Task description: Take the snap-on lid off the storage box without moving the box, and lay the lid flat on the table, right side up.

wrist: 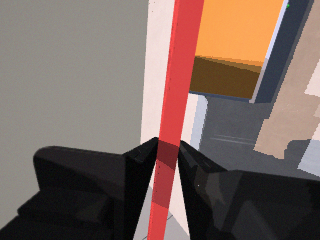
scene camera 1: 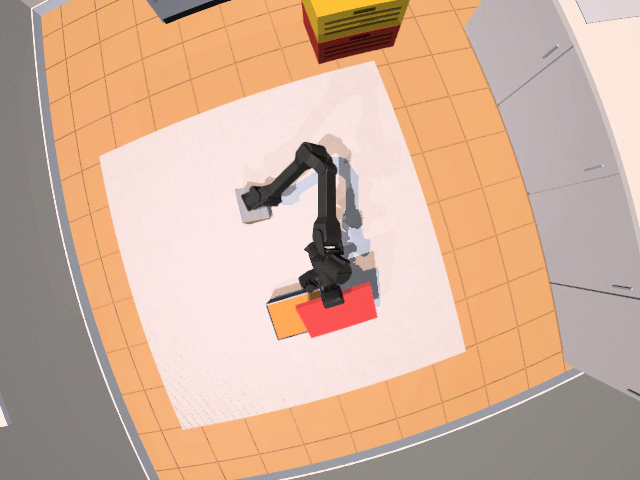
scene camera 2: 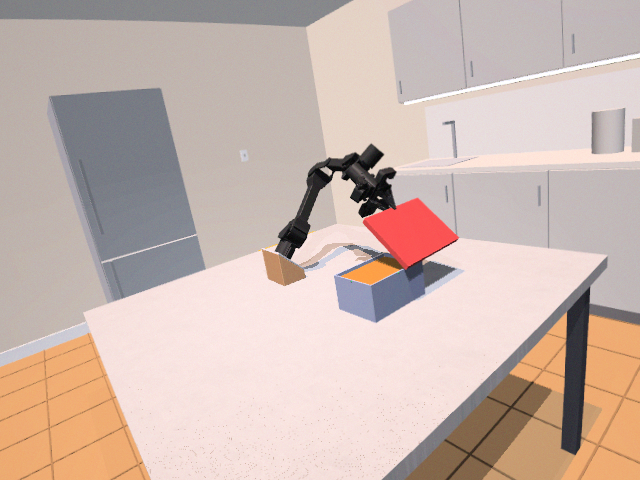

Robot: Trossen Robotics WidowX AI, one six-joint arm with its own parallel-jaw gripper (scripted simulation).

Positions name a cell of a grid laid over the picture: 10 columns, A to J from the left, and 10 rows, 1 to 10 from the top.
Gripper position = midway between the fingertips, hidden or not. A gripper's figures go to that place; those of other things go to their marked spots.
Labels:
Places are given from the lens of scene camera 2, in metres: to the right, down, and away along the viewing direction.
gripper (scene camera 2: G5): 0.23, -0.09, 1.14
red lid (scene camera 2: G5): 0.27, -0.02, 1.08
blue-grey storage box (scene camera 2: F7): 0.14, 0.13, 0.94
The marked spots on the blue-grey storage box and the red lid are 0.25 m apart.

